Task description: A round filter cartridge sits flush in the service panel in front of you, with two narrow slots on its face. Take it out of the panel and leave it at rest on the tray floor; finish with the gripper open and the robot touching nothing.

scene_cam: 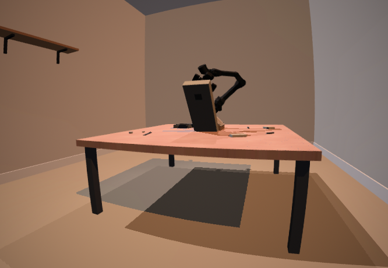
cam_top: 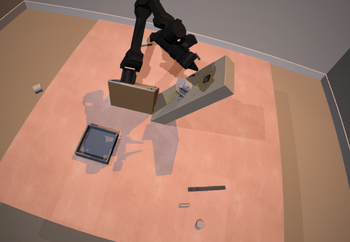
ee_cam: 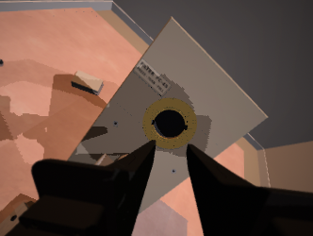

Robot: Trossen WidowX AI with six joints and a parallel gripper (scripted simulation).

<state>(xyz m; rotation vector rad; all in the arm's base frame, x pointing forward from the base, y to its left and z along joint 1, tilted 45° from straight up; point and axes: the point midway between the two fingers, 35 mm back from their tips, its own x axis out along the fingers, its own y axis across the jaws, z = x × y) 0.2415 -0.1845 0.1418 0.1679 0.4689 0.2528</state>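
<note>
My gripper tip is now 30 mm past the round filter cartridge and 100 mm above it. The rest, counted from my gripper tip: small pin: 30 mm ahead, 460 mm to the right, 320 mm below; then dark-rimmed tray: 380 mm behind, 240 mm to the right, 310 mm below.
</note>
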